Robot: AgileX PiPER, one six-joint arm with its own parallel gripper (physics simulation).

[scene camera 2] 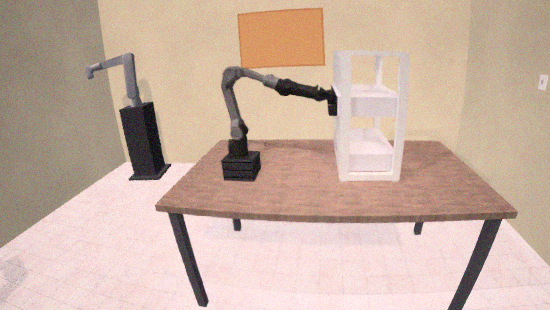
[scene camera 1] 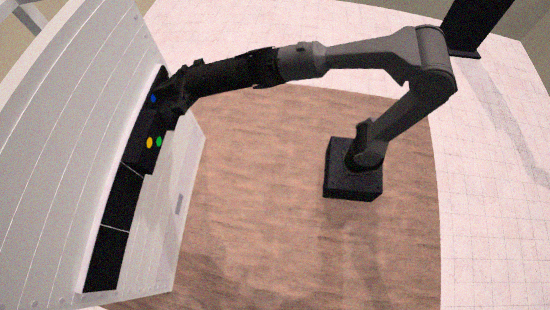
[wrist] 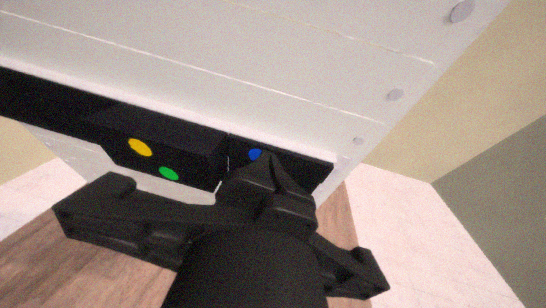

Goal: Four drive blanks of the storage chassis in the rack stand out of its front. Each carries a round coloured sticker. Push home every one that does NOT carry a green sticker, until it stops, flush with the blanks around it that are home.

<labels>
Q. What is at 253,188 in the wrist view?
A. My gripper.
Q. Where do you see a white rack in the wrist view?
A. At 330,97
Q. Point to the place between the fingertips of my gripper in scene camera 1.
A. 155,93
</labels>
